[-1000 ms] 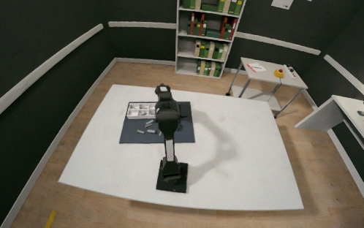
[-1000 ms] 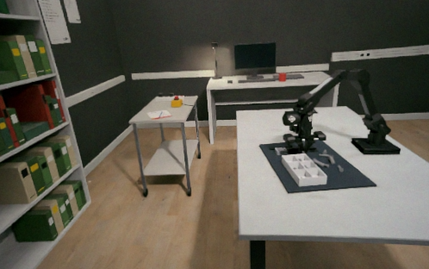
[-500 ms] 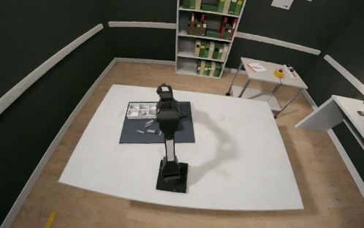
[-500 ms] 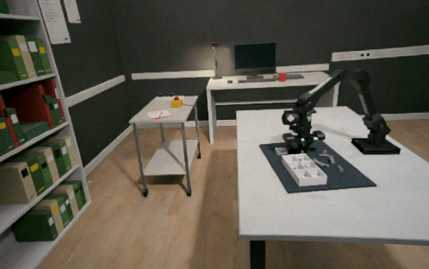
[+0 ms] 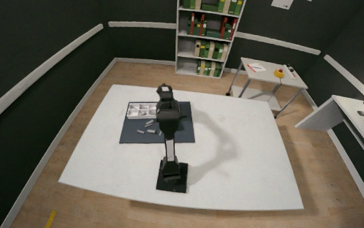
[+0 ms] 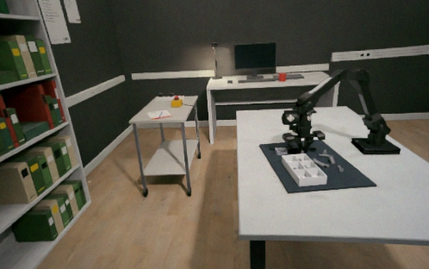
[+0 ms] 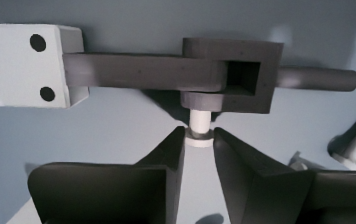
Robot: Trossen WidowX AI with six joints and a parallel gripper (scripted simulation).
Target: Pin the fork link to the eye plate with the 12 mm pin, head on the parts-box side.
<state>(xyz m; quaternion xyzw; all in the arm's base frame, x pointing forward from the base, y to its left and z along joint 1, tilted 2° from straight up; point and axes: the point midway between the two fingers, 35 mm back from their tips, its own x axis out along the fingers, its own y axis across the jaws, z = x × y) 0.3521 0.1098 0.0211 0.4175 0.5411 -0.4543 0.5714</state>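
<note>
My hand is 30 mm to the left of the eye plate, 30 mm above it and 20 mm short of it. The rest, counted from my hand: dark blue mat 60 mm to the left, 50 mm below, 10 mm behind; grey block 100 mm ahead, 30 mm below, 10 mm to the right; pin 110 mm behind, 40 mm below, 30 mm to the right.
</note>
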